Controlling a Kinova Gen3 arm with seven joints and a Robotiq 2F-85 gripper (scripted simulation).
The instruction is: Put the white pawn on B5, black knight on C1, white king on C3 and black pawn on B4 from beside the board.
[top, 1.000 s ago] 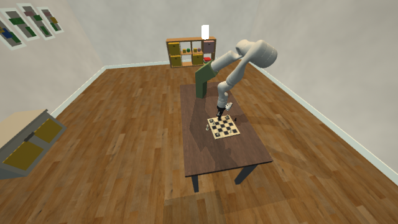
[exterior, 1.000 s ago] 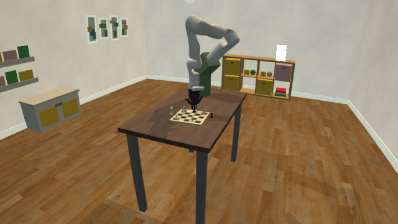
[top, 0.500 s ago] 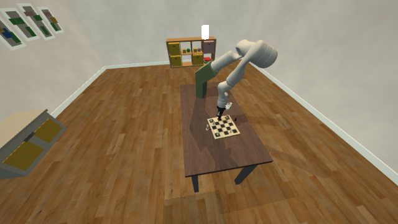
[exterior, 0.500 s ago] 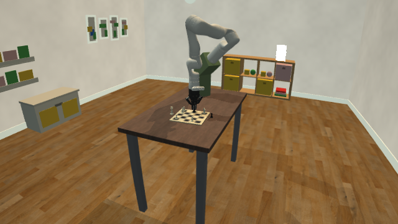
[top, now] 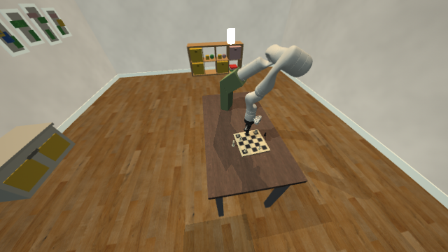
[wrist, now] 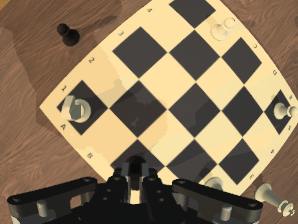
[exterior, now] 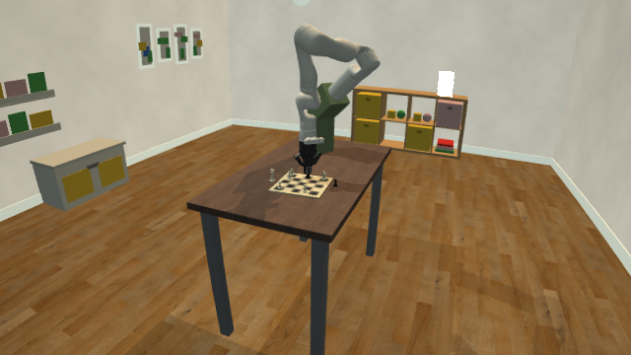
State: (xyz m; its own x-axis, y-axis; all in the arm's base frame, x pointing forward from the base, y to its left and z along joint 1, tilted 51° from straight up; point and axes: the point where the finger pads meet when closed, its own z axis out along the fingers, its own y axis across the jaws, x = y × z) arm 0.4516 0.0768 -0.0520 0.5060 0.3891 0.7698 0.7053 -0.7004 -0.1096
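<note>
The black knight is 20 mm below my hand. Also, from my hand: black pawn (20 mm ahead, 140 mm to the left, 30 mm below); chessboard (80 mm ahead, 10 mm to the left, 40 mm below); white king (100 mm ahead, 120 mm to the right, 10 mm below).
</note>
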